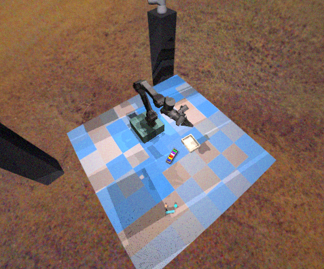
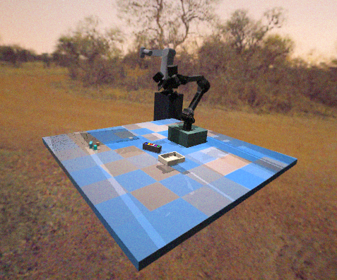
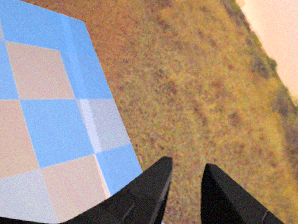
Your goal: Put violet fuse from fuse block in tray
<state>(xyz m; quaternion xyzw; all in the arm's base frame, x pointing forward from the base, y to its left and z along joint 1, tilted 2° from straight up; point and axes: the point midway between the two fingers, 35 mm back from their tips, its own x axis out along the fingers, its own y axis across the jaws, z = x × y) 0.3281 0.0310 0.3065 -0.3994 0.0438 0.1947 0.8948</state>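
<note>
The violet fuse lies 60 mm behind my gripper tip, 80 mm to the right of it and 380 mm below it. From my gripper tip the other things lie so: green fuse (70 mm behind, 60 mm to the right, 380 mm below); beige tray (30 mm behind, 90 mm to the left, 400 mm below); white fuse (60 mm behind, 100 mm to the right, 380 mm below).
</note>
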